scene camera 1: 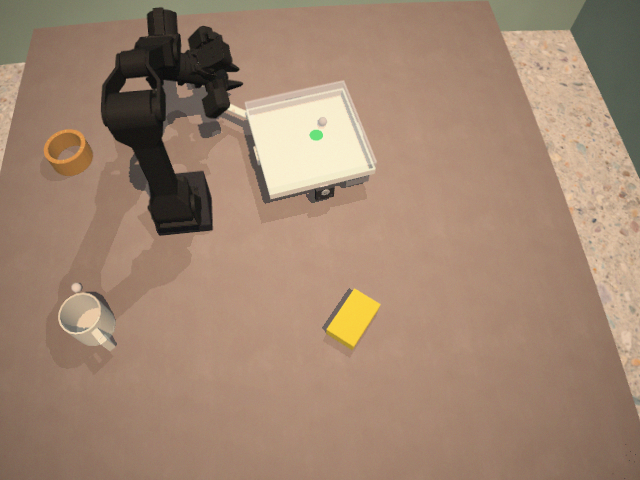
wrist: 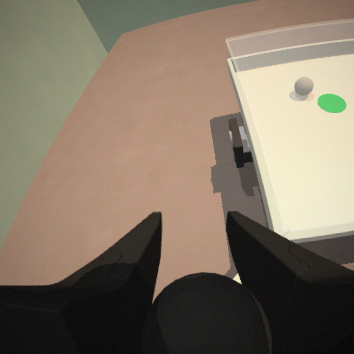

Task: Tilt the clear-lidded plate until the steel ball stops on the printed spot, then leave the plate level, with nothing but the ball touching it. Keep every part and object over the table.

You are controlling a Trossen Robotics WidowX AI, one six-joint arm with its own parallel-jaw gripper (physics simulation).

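The clear-lidded cream plate [scene camera 1: 294, 189] [wrist: 300, 175] stands on a dark tilting mount [scene camera 1: 324, 192] [wrist: 241, 150]; any slight tilt is too small to tell. The steel ball [scene camera 1: 322, 121] [wrist: 304, 86] is under the lid, close beside the green printed spot [scene camera 1: 315, 134] [wrist: 331, 103] but off it, towards the back in the scene view. My gripper [scene camera 1: 240, 75] [wrist: 193, 219] is left of the plate, shut on the dark round knob [scene camera 1: 216, 100] [wrist: 205, 315] at the end of the plate's cream handle [scene camera 1: 236, 111]. The fingers hide part of the knob.
An orange ring [scene camera 1: 72, 164] stands left of the arm. A grey-white mug [scene camera 1: 105, 317] with a small pale ball [scene camera 1: 76, 286] beside it stands at the front left. A yellow block [scene camera 1: 353, 318] lies in front of the plate. The table's back edge is behind the arm.
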